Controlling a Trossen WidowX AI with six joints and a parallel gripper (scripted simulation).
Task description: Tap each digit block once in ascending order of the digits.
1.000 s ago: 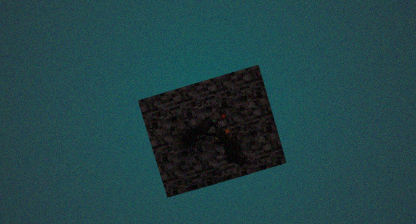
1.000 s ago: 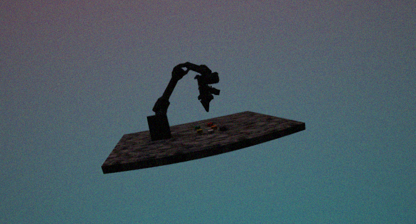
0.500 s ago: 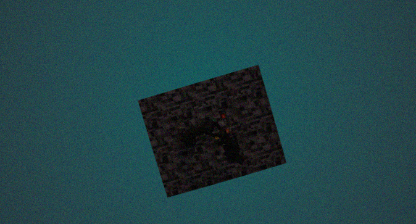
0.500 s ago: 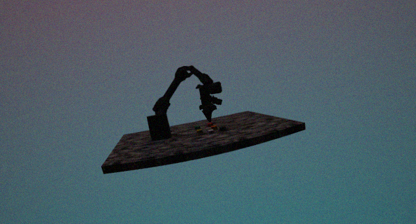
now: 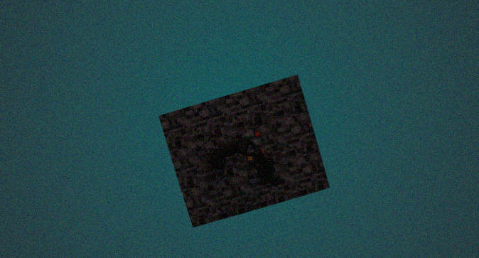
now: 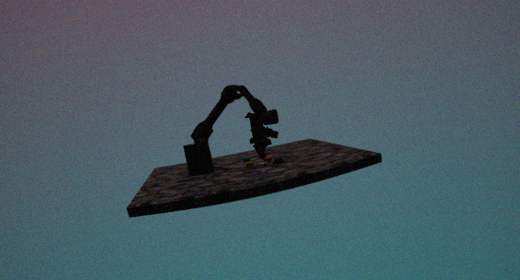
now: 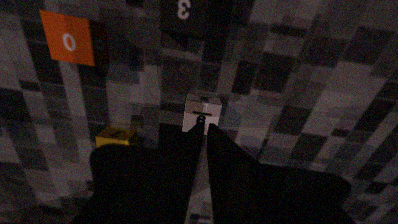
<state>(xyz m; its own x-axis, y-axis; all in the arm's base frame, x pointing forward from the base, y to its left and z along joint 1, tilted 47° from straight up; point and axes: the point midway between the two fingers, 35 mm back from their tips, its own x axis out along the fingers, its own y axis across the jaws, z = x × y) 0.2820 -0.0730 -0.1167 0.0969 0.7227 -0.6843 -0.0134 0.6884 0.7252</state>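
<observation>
The white block lies 3 cm below my gripper tip. From my gripper tip the other things lie so: yellow block: 9 cm to the left, 5 cm behind, 3 cm below; black block: 8 cm ahead, 3 cm to the left, 3 cm below; orange block: 11 cm to the left, 5 cm ahead, 3 cm below.
</observation>
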